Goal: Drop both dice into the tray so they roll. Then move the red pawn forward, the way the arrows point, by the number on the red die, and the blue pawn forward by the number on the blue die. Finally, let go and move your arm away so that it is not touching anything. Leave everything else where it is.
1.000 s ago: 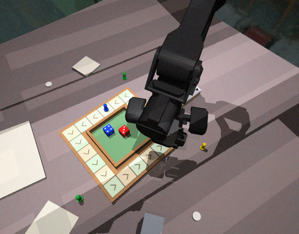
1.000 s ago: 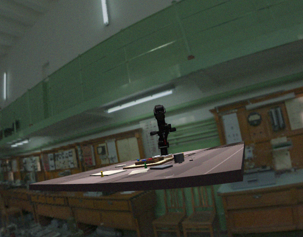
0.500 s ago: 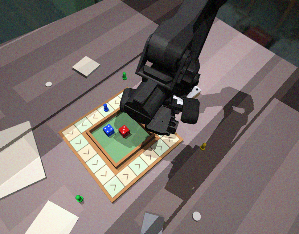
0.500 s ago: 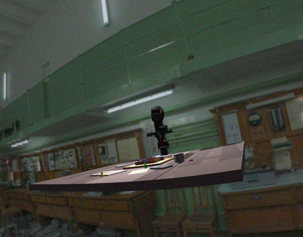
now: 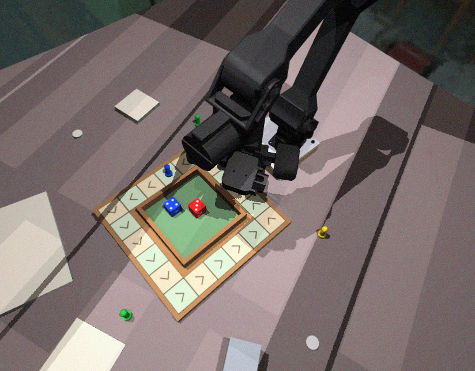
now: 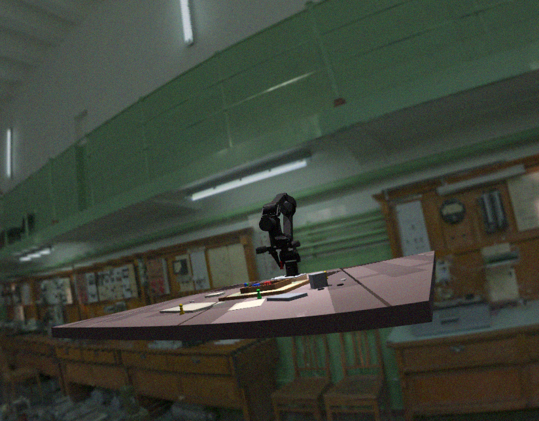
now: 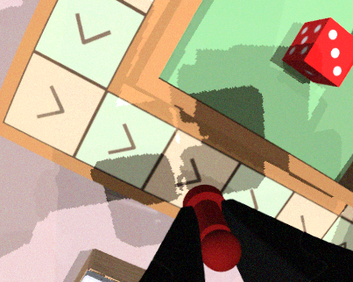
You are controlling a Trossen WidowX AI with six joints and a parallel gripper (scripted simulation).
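My gripper tip is now 50 mm short of the blue pawn, 160 mm to the left of it and 60 mm above it. Also, from my gripper tip: green tray 90 mm ahead, 50 mm to the right, 80 mm below; then grey block 240 mm ahead, 180 mm to the left, 60 mm below; then red pawn 10 mm above.
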